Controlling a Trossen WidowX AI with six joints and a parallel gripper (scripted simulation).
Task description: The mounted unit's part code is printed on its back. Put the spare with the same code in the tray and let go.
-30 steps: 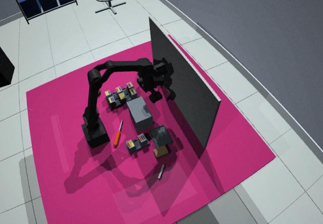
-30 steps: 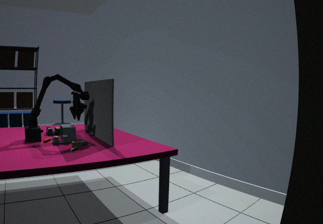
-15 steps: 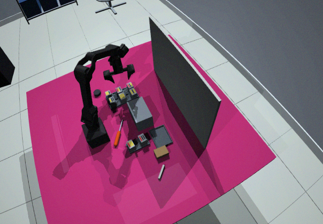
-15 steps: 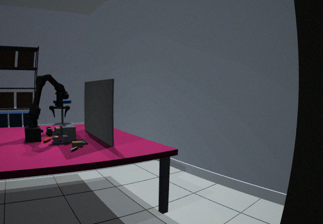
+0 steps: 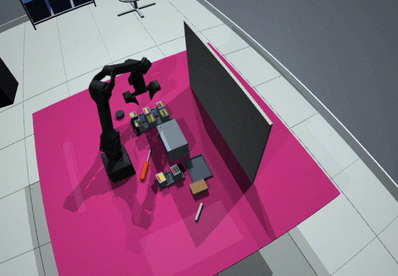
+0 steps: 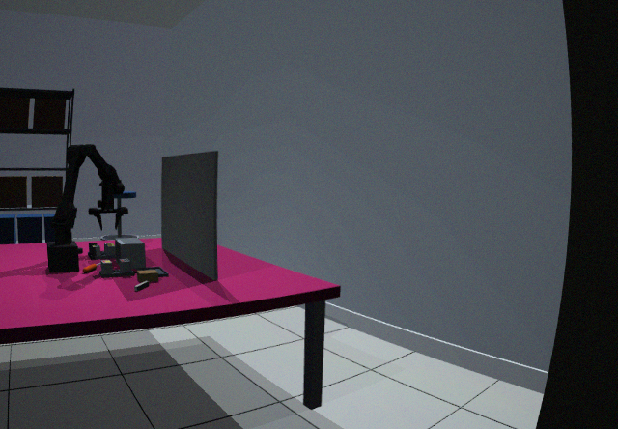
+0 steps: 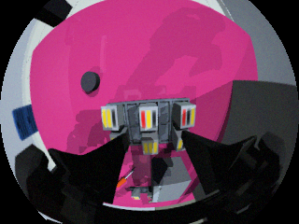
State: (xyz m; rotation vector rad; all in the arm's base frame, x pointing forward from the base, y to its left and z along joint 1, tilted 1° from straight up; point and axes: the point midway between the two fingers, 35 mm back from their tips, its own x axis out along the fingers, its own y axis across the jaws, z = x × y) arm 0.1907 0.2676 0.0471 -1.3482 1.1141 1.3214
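Right now my gripper tip is 70 mm above the dark spare. Also, from my gripper tip: dark grey tray 170 mm ahead, 390 mm to the right, 110 mm below; then black panel 330 mm ahead, 190 mm to the right, 110 mm above; then mounted unit 90 mm ahead, 220 mm to the right, 60 mm below.
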